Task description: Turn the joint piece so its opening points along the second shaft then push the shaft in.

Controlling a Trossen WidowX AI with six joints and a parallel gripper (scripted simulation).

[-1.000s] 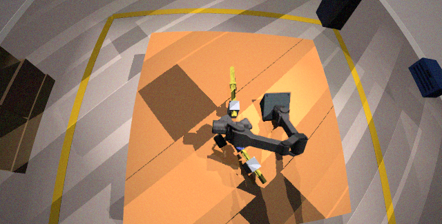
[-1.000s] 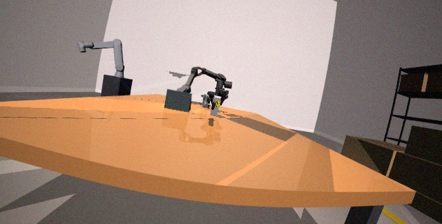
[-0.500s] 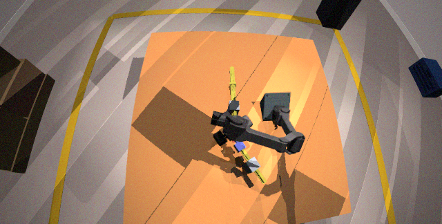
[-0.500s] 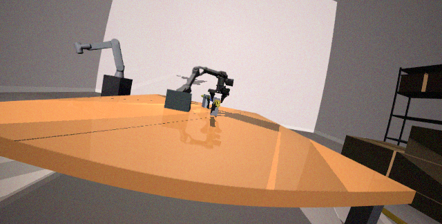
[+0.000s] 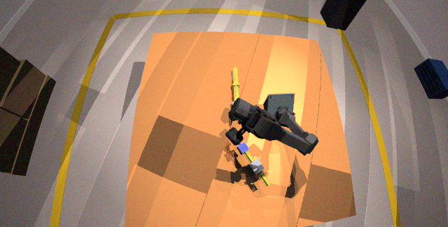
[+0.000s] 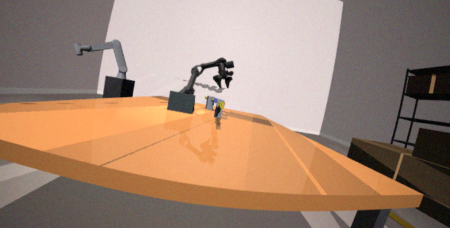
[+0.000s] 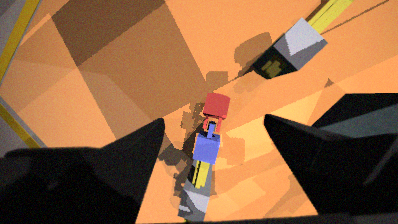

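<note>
My gripper tip is 130 mm above the joint piece.
</note>
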